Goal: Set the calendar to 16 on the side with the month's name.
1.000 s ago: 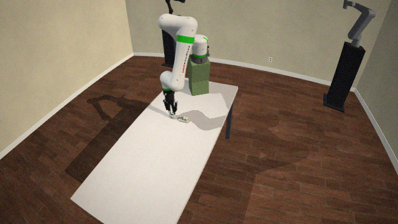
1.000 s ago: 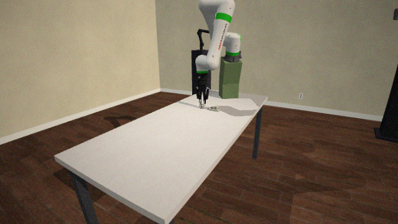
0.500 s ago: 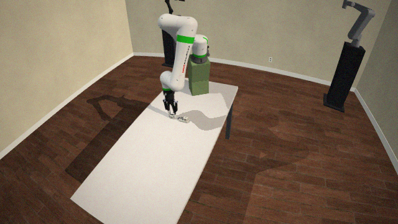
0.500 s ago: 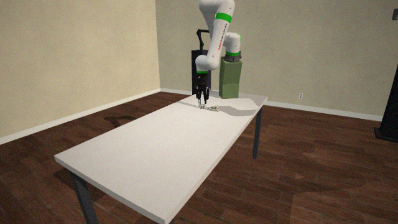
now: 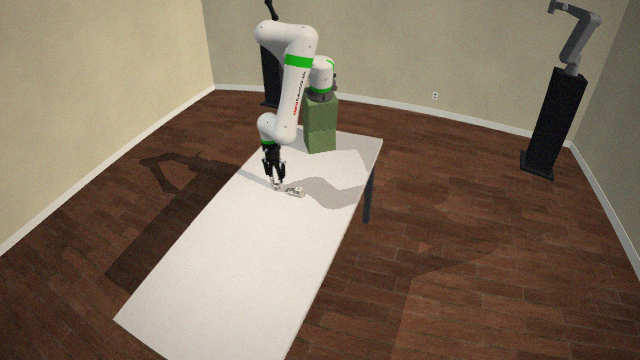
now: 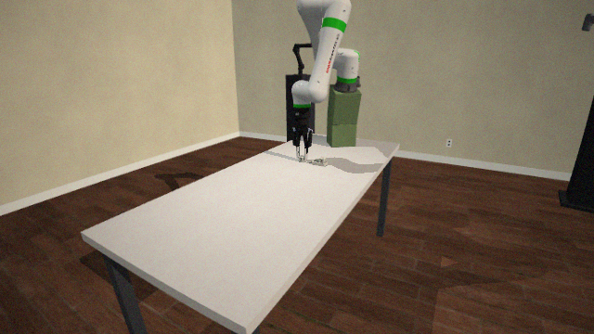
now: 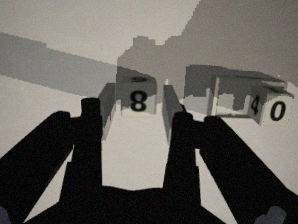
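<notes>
The cube lies 4 cm below my hand. Round my hand: white calendar tray: 11 cm to the left, 4 cm below, 2 cm behind.
</notes>
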